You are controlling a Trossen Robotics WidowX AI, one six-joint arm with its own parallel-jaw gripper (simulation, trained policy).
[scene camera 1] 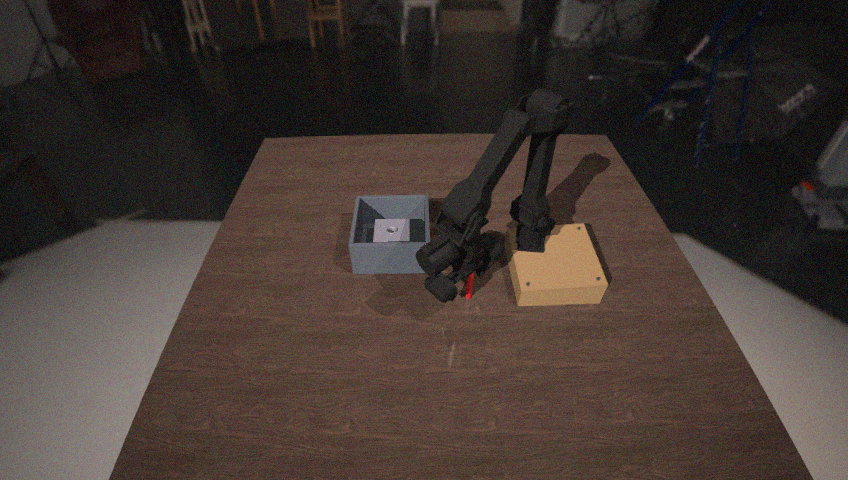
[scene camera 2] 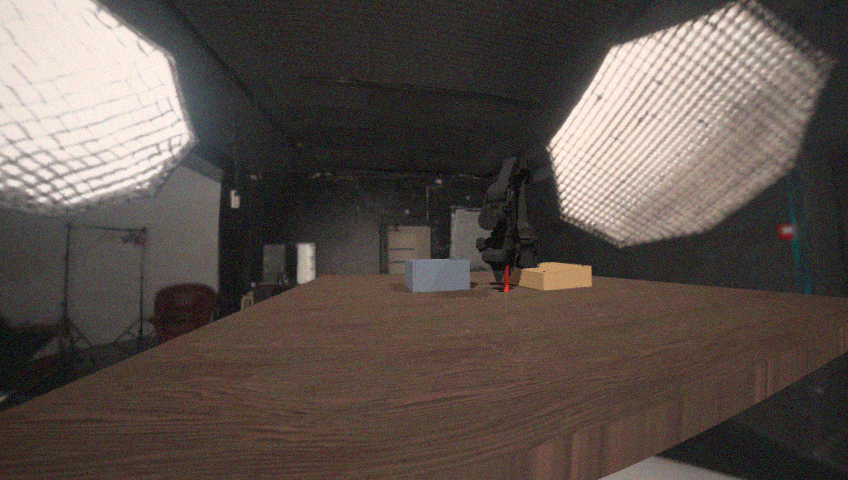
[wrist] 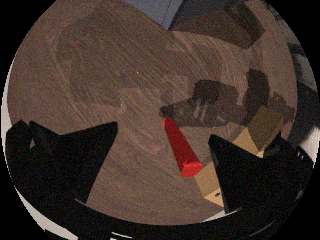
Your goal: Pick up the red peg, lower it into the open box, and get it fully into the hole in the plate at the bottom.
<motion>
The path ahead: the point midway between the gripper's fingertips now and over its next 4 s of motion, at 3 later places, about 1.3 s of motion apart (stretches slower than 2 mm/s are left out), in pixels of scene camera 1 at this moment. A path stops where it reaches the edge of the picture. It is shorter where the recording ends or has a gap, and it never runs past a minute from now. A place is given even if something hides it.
My gripper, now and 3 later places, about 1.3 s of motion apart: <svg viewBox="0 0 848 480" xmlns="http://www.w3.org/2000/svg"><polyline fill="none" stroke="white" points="464,287 442,266 393,221 377,220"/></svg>
</motion>
